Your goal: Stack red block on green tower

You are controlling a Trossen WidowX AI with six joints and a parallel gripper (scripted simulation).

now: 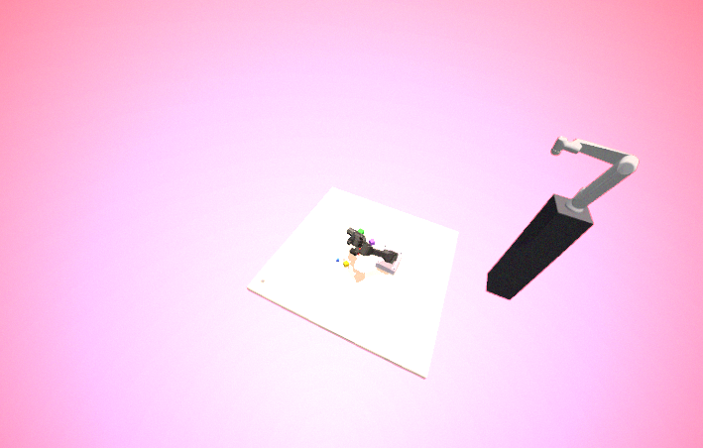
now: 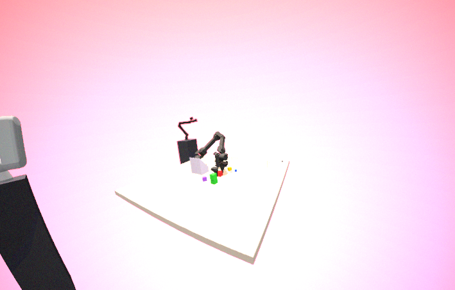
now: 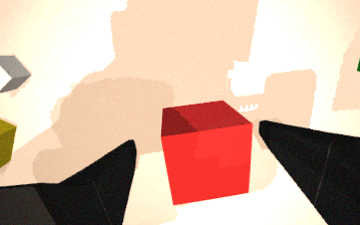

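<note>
Right now my gripper tip is 1 cm below the red block. Round my gripper tip: purple block 14 cm to the right, 7 cm behind, 1 cm above; then blue block 14 cm to the left, 10 cm ahead; then yellow block 15 cm to the left, 3 cm ahead, 1 cm above.
</note>
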